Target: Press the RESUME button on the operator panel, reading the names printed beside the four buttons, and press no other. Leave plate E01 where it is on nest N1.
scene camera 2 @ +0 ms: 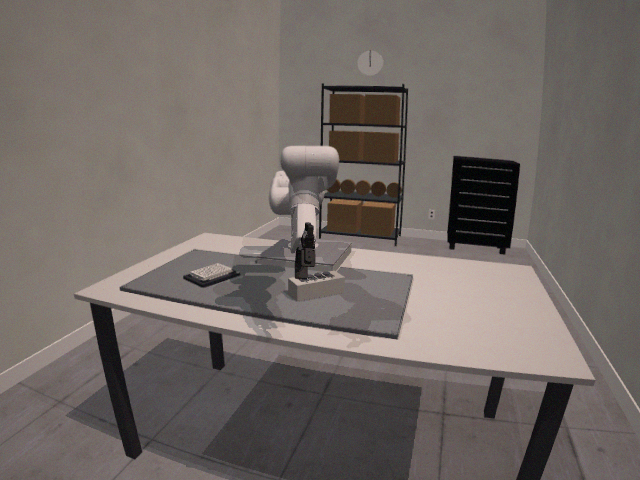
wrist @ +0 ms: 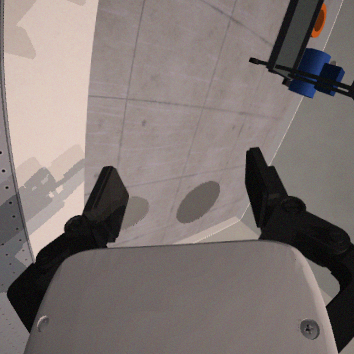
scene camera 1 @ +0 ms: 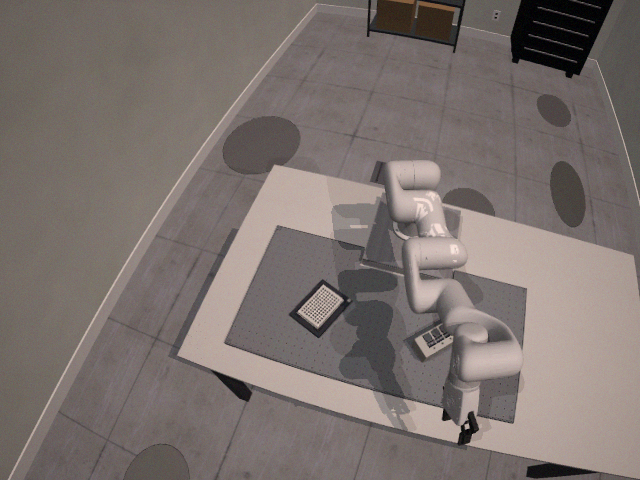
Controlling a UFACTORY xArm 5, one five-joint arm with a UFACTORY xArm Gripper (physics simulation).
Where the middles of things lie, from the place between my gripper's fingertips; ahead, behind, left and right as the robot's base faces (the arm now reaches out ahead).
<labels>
Now: hand 310 mm past the operator panel [scene camera 1: 425, 350], 150 mm above it and 20 mm to the left of it. The rest, counted from my hand: plate E01 [scene camera 1: 324, 302]: 410 mm to the right, 360 mm behind, 160 mm below.
</labels>
